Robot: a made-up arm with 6 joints.
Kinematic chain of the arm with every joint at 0, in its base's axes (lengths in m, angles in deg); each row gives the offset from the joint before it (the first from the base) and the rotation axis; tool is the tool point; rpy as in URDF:
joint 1: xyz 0 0 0.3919 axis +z
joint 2: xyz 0 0 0 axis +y
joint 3: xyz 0.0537 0 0.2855 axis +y
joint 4: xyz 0.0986 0 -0.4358 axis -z
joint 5: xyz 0 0 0 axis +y
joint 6: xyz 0.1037 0 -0.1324 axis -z
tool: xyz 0 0 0 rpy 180 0 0
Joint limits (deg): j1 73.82..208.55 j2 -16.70..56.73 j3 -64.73..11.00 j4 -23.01..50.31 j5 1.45..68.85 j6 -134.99..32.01
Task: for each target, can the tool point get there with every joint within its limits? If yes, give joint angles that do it. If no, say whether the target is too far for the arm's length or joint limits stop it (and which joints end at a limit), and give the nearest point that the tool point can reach.
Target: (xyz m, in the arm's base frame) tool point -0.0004 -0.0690 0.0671
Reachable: yes | joints 101.52 27.23 3.74 30.16 47.71 -94.57
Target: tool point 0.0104 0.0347 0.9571
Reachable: no: joint limits stop it (at a limit: joint 1, joint 2, joint 3, joint 5) | nearest point 0.1572 0.5411 0.7924 | short by 0.552 m
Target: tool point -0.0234 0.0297 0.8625
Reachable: no: joint limits stop it (at a limit: joint 2, joint 3, joint 5) | nearest point -0.3487 0.4426 0.7924 | short by 0.530 m
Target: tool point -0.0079 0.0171 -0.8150
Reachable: no: too far | nearest point -0.0645 0.1397 -0.1007 | short by 0.727 m
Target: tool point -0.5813 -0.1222 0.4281
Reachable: yes | joints 195.44 -3.13 -47.17 30.81 12.63 -27.85
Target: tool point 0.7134 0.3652 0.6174
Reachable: no: joint limits stop it (at a limit: joint 1, joint 2, joint 4, joint 5) | nearest point 0.2300 0.5157 0.6163 | short by 0.506 m
